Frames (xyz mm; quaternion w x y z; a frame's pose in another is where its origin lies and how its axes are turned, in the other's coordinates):
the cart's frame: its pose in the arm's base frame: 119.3 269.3 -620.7 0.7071 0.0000 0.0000 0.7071
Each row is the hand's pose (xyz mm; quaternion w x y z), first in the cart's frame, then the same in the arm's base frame.
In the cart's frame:
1: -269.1 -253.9 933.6 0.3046 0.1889 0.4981 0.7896
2: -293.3 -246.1 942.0 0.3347 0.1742 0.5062 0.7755
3: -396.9 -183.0 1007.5 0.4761 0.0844 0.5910 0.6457
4: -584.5 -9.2 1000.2 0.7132 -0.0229 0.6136 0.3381
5: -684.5 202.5 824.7 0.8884 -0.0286 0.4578 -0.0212
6: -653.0 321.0 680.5 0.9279 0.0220 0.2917 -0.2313
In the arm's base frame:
1: 373.2 0.2 312.9 0.3429 0.2186 -0.4858 -0.7737
2: 365.4 -24.0 321.3 0.3117 0.2348 -0.4811 -0.7850
3: 302.3 -127.6 386.8 0.1199 0.3582 -0.4776 -0.7932
4: 128.5 -315.2 379.5 0.2652 -0.4501 0.4177 0.7434
5: -83.2 -415.2 204.0 0.6432 -0.3439 0.3035 0.6132
6: -201.7 -383.7 59.8 0.8196 -0.1907 0.2218 0.4926

